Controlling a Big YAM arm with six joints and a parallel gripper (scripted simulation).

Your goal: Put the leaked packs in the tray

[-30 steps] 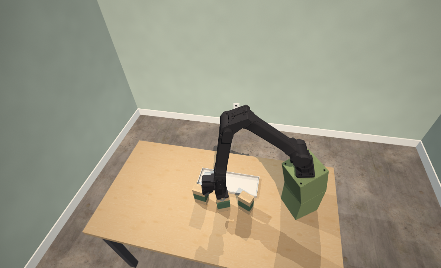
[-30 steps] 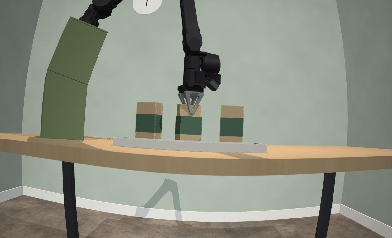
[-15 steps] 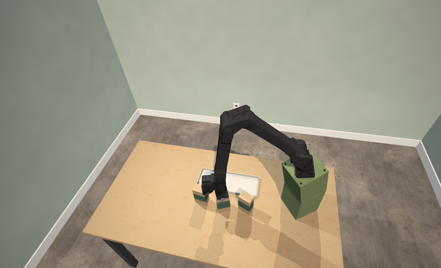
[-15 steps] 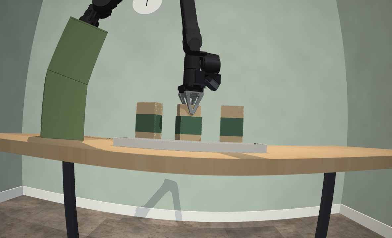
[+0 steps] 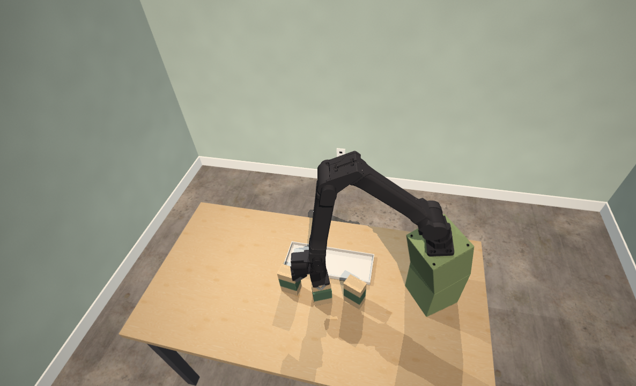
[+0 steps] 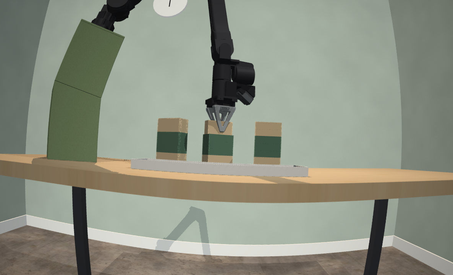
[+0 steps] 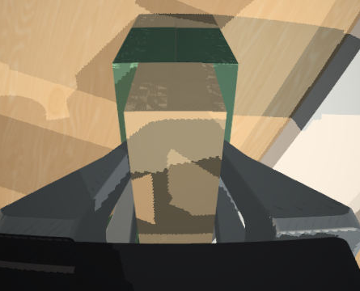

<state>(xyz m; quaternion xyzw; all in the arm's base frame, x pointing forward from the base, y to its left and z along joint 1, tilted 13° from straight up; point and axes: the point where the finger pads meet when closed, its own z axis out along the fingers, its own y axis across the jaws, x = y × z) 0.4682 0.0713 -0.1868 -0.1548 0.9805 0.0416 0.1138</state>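
Right now my hand is 1 cm past the white tray, 18 cm to the left of it and 11 cm above it.
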